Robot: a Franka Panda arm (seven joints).
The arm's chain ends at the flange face. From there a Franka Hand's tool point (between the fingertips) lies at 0.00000 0.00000 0.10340 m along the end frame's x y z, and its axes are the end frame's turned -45 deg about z.
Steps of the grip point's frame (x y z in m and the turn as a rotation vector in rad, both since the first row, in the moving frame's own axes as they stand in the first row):
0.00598 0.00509 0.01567 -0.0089 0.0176 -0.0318
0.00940 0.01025 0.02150 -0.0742 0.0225 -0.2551
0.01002 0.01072 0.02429 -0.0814 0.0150 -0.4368
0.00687 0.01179 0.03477 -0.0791 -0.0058 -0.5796
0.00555 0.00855 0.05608 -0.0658 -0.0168 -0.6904
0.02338 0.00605 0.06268 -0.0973 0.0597 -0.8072
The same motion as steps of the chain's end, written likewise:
0.00590 0.00004 0.01569 0.0062 0.0187 -0.0318
0.00643 -0.00224 0.02181 -0.0366 0.0684 -0.2551
0.00680 -0.00269 0.02464 -0.0470 0.0682 -0.4368
0.00639 -0.00087 0.03509 -0.0600 0.0518 -0.5796
0.00467 -0.00226 0.05631 -0.0584 0.0346 -0.6904
0.00951 -0.01033 0.06332 -0.0266 0.1110 -0.8072

